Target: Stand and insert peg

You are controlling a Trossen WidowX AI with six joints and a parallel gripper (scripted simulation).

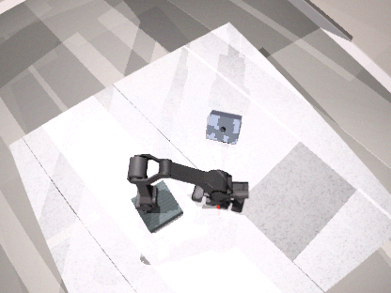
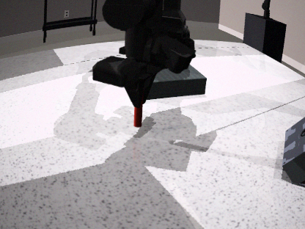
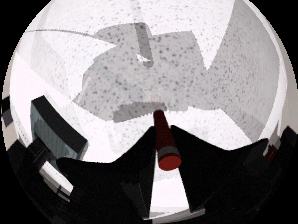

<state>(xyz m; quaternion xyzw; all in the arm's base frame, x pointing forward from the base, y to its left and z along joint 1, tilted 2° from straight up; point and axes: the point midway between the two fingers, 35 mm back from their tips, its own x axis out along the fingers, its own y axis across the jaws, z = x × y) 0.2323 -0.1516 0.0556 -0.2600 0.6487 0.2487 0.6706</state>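
My gripper tip is 200 mm short of the grey-blue sloped panel and 270 mm to the right of it. The rest, counted from my gripper tip: red peg 20 mm above.
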